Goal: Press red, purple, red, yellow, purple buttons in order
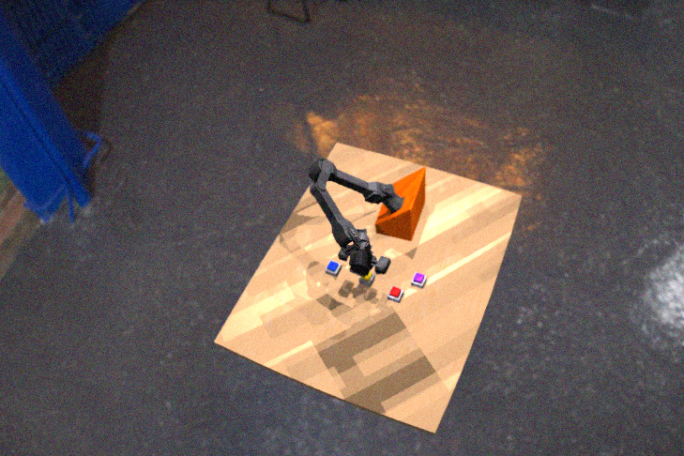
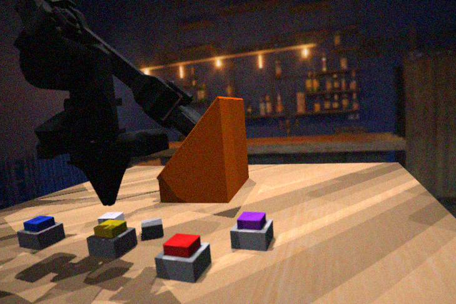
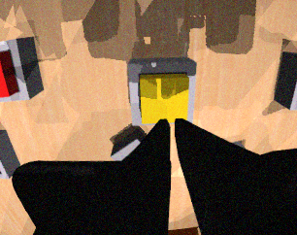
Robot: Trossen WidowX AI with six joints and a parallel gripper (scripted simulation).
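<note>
The yellow button lies 3 cm below my gripper tip. Round my gripper tip: small grey block: 5 cm behind, 3 cm to the left, 6 cm below; small white block: 9 cm behind, 6 cm to the right, 6 cm below; red button: 5 cm ahead, 12 cm to the left, 3 cm below.
</note>
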